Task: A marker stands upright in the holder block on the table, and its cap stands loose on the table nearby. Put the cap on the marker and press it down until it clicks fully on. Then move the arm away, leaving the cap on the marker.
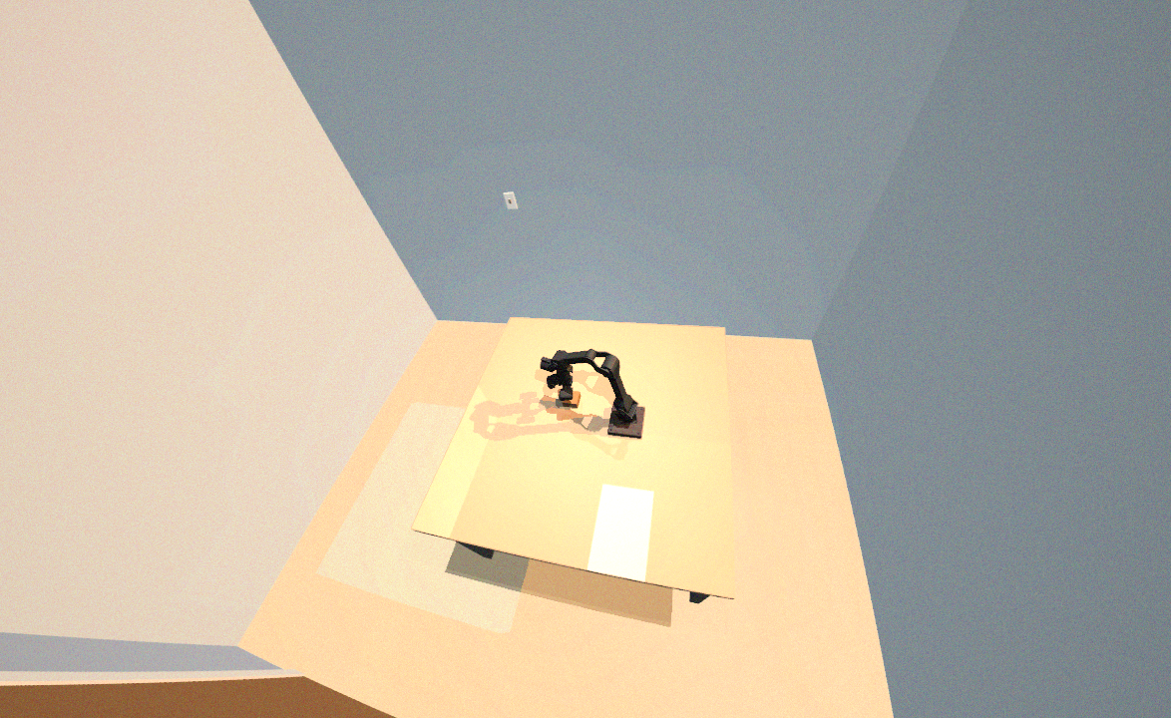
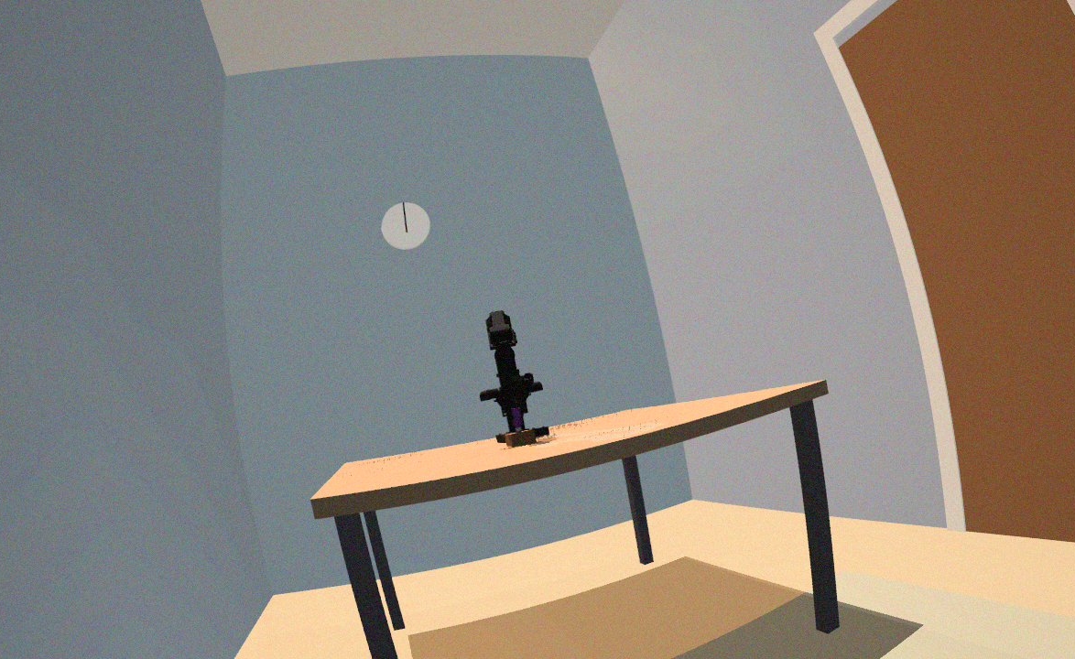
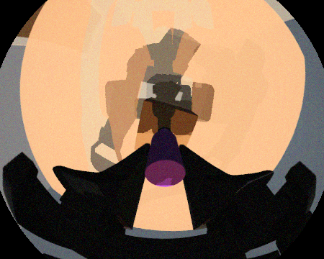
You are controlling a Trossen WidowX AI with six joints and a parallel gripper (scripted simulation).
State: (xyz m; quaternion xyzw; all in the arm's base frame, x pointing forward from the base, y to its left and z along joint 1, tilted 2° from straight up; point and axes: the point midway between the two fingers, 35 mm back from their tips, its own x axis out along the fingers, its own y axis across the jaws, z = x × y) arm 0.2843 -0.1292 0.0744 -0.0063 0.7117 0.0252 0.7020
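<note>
Right now my gripper tip is right at the marker. The rest, counted from my gripper tip: purple cap (1 cm above); holder block (6 cm below).
</note>
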